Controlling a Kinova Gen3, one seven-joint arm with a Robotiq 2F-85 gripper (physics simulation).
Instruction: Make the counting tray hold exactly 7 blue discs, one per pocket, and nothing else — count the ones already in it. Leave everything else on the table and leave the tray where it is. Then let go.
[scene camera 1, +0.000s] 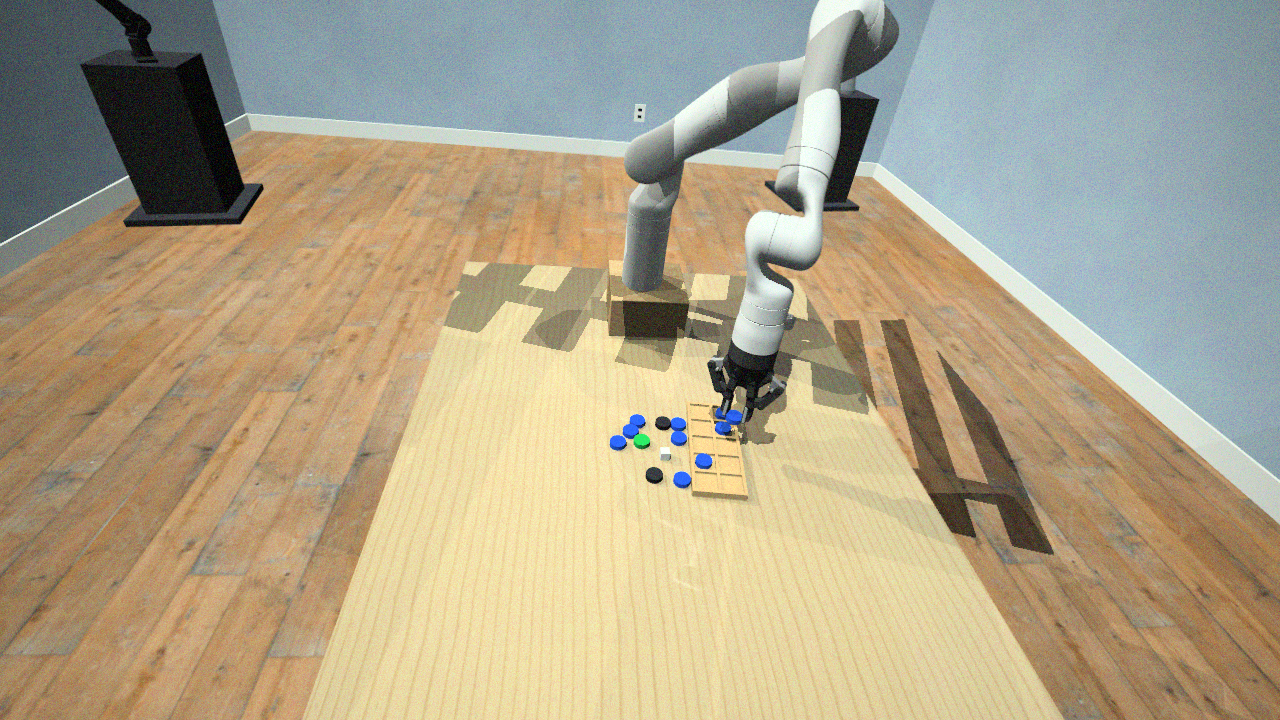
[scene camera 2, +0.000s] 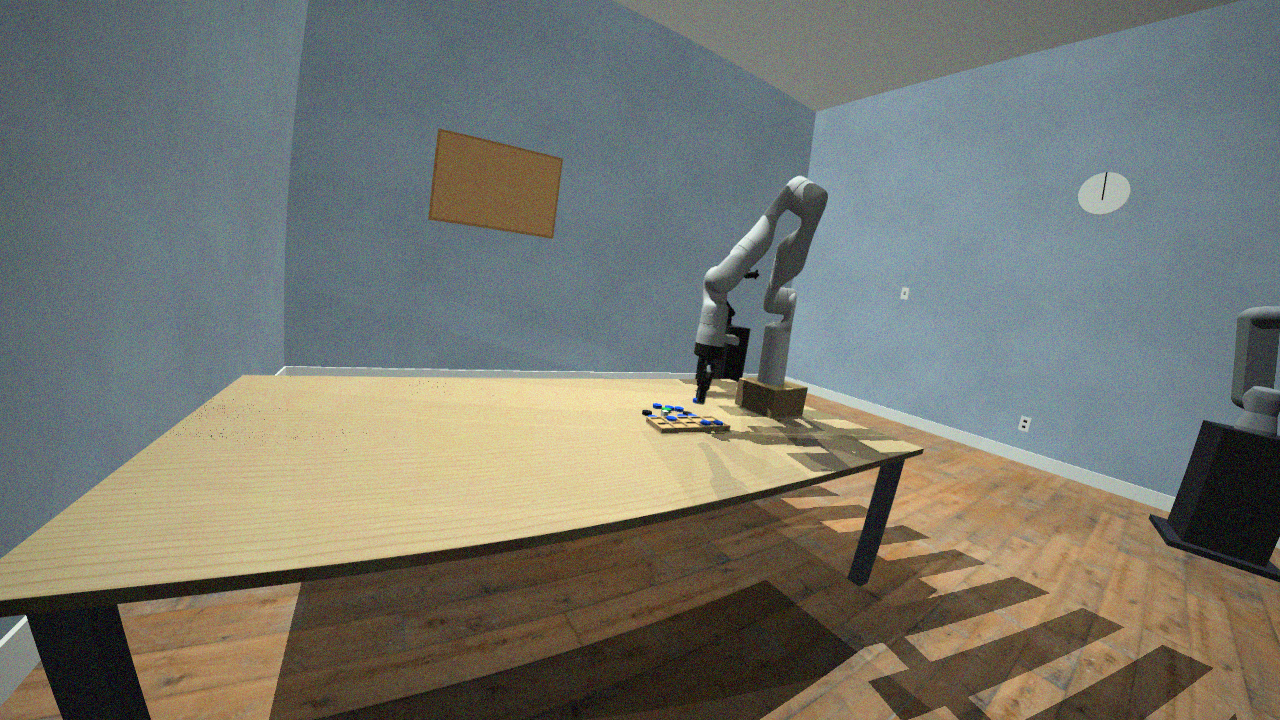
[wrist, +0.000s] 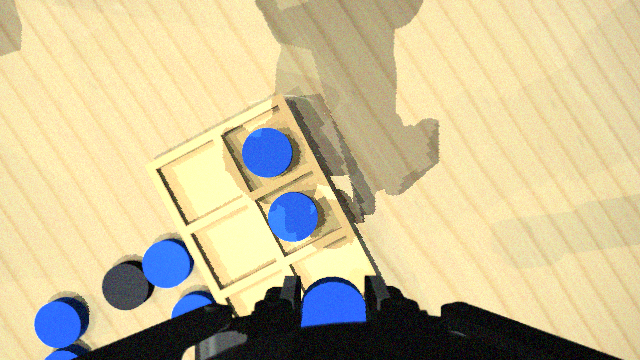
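The wooden counting tray (scene camera 1: 718, 493) (scene camera 2: 693, 430) (wrist: 190, 148) has two columns of square pockets. Three blue discs sit in separate pockets: one blue disc (scene camera 1: 720, 412) (wrist: 267, 152) in the far right corner pocket, another blue disc (scene camera 1: 723, 428) (wrist: 293, 216) in the pocket beside it in the same column, and a third blue disc (scene camera 1: 704, 461) in the left column nearer scene camera 1. My gripper (scene camera 1: 736, 414) (scene camera 2: 700, 399) (wrist: 332, 297) is shut on a blue disc (scene camera 1: 733, 417) (scene camera 2: 696, 400) (wrist: 333, 305) and holds it above the tray. The black gripper body hides the lower part of the wrist view.
Left of the tray lie several loose blue discs (scene camera 1: 678, 437) (wrist: 167, 263), a black disc (scene camera 1: 662, 422) (wrist: 126, 285), another black disc (scene camera 1: 654, 475), a green disc (scene camera 1: 641, 441) and a white cube (scene camera 1: 665, 454). The arm's wooden base block (scene camera 1: 648, 313) (scene camera 2: 771, 398) stands behind.
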